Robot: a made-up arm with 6 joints.
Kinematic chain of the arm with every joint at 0, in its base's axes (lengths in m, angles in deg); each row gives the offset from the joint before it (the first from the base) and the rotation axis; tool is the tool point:
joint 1: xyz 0 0 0.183 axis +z
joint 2: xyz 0 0 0 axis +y
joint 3: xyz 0 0 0.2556 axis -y
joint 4: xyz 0 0 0 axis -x
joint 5: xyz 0.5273 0 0 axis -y
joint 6: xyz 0 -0.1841 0 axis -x
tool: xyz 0 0 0
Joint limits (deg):
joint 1: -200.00..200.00
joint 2: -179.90..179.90
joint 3: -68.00..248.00
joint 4: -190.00..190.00
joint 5: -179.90..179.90
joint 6: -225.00..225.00
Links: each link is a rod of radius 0.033 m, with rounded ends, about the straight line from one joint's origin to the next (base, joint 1, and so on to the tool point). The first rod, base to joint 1, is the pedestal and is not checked.
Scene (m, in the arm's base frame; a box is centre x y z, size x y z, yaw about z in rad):
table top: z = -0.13
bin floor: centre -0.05 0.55 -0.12 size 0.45 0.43 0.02 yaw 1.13
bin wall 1: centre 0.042 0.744 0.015 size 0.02 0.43 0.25 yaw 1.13
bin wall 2: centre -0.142 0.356 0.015 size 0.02 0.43 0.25 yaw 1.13
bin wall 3: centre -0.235 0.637 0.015 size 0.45 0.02 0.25 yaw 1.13
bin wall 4: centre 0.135 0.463 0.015 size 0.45 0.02 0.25 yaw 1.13
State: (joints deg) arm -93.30 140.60 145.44 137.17 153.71 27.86
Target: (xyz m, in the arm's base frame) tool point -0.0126 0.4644 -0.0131
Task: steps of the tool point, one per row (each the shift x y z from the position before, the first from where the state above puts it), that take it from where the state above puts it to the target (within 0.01 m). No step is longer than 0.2 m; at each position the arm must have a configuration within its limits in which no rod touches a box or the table.
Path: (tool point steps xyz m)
1: 0.0138 0.0356 0.1940
2: 0.0126 0.0900 0.1728
3: 0.0079 0.1347 0.1369
4: 0.0004 0.1661 0.0902
5: -0.0082 0.1815 0.0372
6: -0.0166 0.1802 -0.0172
7: -0.0233 0.1624 -0.0680
8: -0.0268 0.1309 -0.1106
9: -0.0268 0.0889 -0.1413
10: -0.0225 0.0407 -0.1578
11: -0.0148 -0.0085 -0.1588
12: -0.0041 -0.0544 -0.1452

